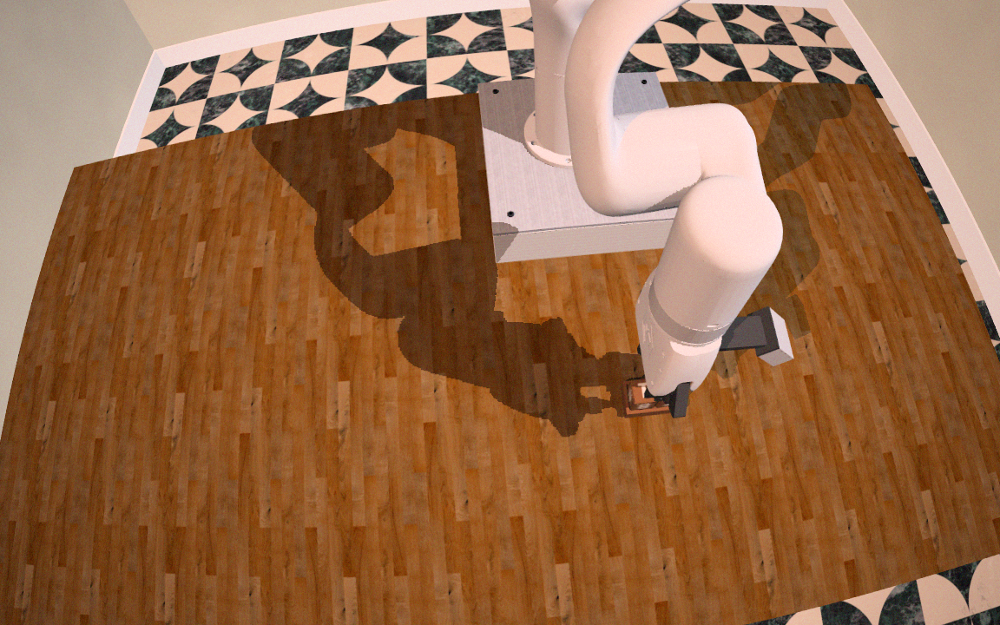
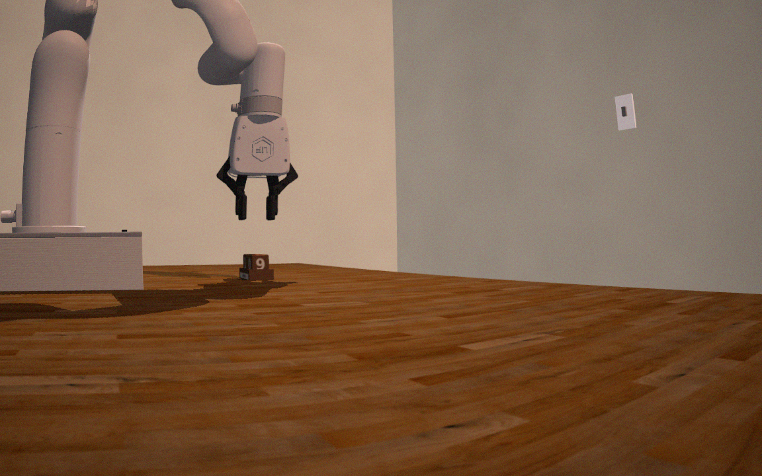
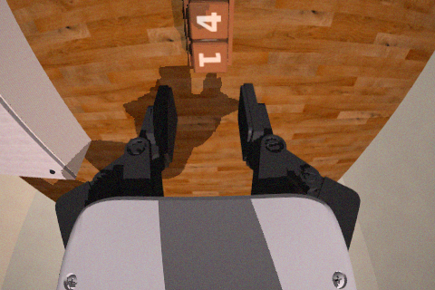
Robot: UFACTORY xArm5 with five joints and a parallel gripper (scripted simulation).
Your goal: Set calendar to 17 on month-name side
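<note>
Right now the brown tray is 11 cm below my hand and 2 cm to the left of it.
</note>
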